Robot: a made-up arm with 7 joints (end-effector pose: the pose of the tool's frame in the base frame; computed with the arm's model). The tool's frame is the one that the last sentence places. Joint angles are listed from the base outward.
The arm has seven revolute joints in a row. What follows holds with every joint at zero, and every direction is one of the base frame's.
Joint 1 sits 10 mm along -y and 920 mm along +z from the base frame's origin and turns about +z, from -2.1 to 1.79 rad.
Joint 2 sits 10 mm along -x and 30 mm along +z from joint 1 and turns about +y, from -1.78 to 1.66 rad.
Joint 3 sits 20 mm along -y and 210 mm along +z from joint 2 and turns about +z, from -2.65 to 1.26 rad.
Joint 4 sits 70 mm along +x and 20 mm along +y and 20 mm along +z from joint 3 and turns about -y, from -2.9 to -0.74 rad.
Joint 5 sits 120 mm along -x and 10 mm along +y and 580 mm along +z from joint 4 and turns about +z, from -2.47 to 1.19 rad.
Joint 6 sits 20 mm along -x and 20 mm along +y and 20 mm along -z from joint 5 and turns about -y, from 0.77 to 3.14 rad.
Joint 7 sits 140 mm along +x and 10 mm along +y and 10 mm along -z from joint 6 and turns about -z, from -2.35 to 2.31 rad.
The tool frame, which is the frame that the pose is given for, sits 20 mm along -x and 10 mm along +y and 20 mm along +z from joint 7; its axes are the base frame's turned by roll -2.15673, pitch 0.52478 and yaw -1.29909 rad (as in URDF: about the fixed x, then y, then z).
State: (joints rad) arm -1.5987 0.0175 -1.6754 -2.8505 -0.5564 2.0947 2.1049
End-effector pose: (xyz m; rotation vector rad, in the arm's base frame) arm -0.4821 -0.0551 0.5698 -1.7698 -0.2718 -0.0989
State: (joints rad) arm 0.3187 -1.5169 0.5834 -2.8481 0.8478 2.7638 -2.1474
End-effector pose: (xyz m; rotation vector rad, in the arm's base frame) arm 0.2269 0.2409 1.3665 -2.0103 -1.5487 -0.5615
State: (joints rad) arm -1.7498 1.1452 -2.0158 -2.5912 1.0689 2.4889 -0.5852
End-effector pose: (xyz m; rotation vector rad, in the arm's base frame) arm -0.4423 0.3877 1.1425 -1.3421 -1.0311 0.9311
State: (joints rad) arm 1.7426 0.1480 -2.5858 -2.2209 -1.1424 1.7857 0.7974
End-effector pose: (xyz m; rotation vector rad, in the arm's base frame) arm 0.5511 -0.4626 0.9190 1.2150 -2.1427 1.5679
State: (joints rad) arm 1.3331 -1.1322 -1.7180 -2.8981 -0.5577 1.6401 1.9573
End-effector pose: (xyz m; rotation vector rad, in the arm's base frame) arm 0.4810 0.2816 0.7972 0.7446 -2.8860 0.2999
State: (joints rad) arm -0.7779 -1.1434 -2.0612 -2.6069 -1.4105 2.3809 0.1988
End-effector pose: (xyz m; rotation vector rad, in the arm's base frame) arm -0.2183 -0.5131 0.7552 0.3690 1.9795 -1.2899
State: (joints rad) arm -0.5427 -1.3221 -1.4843 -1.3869 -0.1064 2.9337 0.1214
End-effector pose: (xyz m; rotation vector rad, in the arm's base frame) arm -0.7757 -0.2418 1.2277 1.1654 -0.0318 -2.5984
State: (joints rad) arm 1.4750 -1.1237 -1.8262 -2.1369 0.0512 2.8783 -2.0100
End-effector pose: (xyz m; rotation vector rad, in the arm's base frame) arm 0.6948 -0.2882 0.8778 -1.4406 -0.2338 -0.2747
